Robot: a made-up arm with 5 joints.
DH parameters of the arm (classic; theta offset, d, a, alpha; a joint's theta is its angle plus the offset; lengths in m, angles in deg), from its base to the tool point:
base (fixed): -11.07 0 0.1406 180
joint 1: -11.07 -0.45 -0.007 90
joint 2: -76.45 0 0.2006 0
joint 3: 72.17 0 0.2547 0
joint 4: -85.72 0.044 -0.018 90
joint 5: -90 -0.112 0.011 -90
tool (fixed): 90 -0.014 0 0
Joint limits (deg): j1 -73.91..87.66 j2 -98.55..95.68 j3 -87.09..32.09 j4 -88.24..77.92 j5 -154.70..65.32
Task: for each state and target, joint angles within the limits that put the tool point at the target. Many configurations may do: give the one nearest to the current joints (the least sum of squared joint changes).
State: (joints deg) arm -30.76 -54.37 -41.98 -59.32 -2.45
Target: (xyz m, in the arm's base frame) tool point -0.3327 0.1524 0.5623
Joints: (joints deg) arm 17.13 -76.94 -74.81 -88.24 0.94
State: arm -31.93 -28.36 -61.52 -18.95 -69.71
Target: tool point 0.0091 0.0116 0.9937
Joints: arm -7.02 -43.20 -48.77 -9.01 -72.55
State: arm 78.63 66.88 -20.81 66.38 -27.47
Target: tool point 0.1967 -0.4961 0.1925
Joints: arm 87.66 87.64 -56.74 14.46 -23.56
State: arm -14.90 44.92 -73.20 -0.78 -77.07
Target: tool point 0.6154 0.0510 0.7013
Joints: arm -2.78 37.55 -65.50 17.09 -75.46
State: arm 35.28 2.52 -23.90 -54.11 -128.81
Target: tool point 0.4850 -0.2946 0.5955
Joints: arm 45.75 13.91 7.56 -52.64 -129.07
